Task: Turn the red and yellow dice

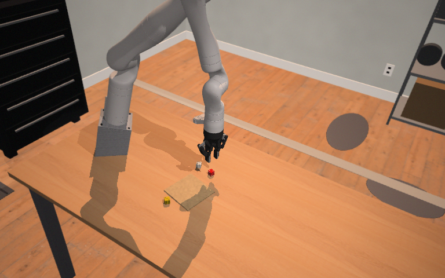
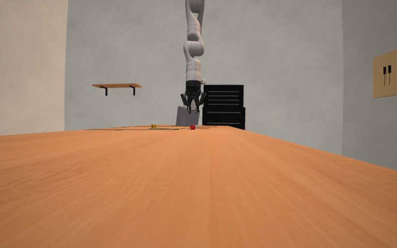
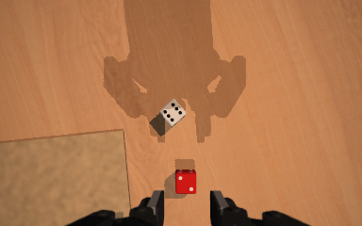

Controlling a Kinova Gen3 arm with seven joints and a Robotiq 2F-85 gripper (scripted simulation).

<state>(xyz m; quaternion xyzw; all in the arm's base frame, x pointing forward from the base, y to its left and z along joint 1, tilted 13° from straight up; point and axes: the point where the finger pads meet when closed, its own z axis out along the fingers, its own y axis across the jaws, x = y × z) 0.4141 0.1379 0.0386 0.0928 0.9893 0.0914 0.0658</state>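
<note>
The red die lies 9 cm below my hand. Also, from my hand: white die 9 cm below, 7 cm behind; then yellow die 23 cm to the right, 9 cm below, 2 cm behind; then tan mat 13 cm to the right, 10 cm below.
</note>
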